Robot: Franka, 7 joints.
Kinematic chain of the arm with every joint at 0, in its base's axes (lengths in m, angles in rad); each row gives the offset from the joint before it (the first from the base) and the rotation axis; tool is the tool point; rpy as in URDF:
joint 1: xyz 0 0 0.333 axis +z
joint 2: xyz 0 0 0 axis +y
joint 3: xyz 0 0 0.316 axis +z
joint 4: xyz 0.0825 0 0 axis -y
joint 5: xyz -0.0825 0 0.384 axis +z
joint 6: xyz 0 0 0 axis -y
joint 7: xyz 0.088 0 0 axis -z
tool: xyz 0 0 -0.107 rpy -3.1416 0 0
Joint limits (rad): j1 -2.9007..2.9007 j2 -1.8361..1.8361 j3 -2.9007..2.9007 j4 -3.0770..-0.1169 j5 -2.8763..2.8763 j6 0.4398..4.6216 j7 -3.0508..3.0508
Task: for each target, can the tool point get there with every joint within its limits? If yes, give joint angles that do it. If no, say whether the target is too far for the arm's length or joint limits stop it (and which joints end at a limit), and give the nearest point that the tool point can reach.
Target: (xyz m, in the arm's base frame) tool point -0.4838 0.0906 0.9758
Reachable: yes | joints -1.9326 0.3813 -1.8675 -1.1093 -2.1902 2.3622 -2.1901
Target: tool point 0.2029 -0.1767 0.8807
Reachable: yes | joints 0.5384 -1.0455 -0.3064 -2.0044 1.3621 3.1628 -0.1623
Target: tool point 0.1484 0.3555 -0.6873
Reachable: no: too far | nearest point 0.1333 0.3193 -0.3571 | short by 0.333 m
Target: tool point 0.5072 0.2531 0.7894
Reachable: yes | joints 0.1767 1.3277 2.3192 -1.0381 -1.0479 4.0800 -1.1237
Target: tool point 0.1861 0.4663 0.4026
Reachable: yes | joints -0.3918 0.8225 1.7093 -2.1700 -0.2080 1.9122 -1.8323
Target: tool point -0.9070 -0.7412 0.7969
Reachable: no: too far | nearest point -0.6176 -0.5047 0.6489 | short by 0.402 m
